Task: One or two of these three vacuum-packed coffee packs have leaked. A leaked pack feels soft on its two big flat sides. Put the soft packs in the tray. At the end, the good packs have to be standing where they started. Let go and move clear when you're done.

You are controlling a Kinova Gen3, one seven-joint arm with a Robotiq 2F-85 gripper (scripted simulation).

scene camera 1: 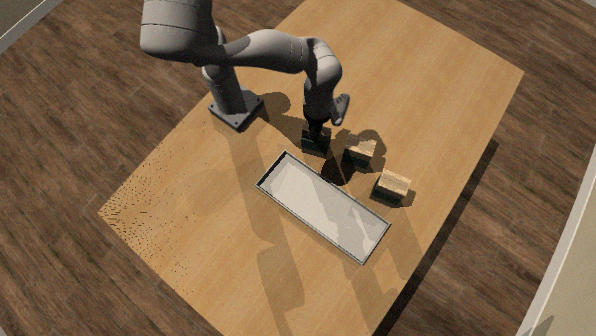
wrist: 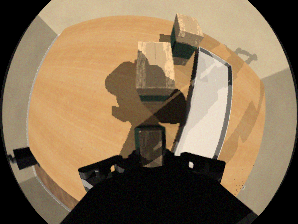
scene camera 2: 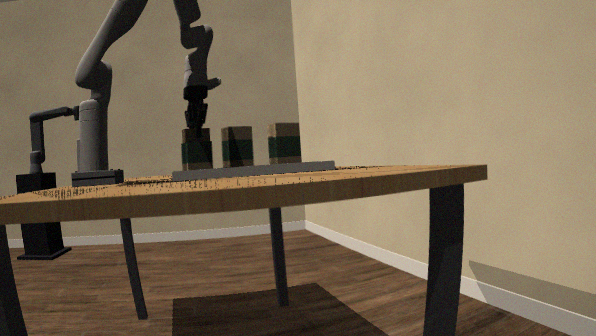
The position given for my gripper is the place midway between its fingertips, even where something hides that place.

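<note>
Grey tray (scene camera 1: 320, 204), (scene camera 2: 227, 172), (wrist: 207, 121), in sight. My gripper (scene camera 2: 196, 141), (wrist: 150, 152), likewise.
</note>
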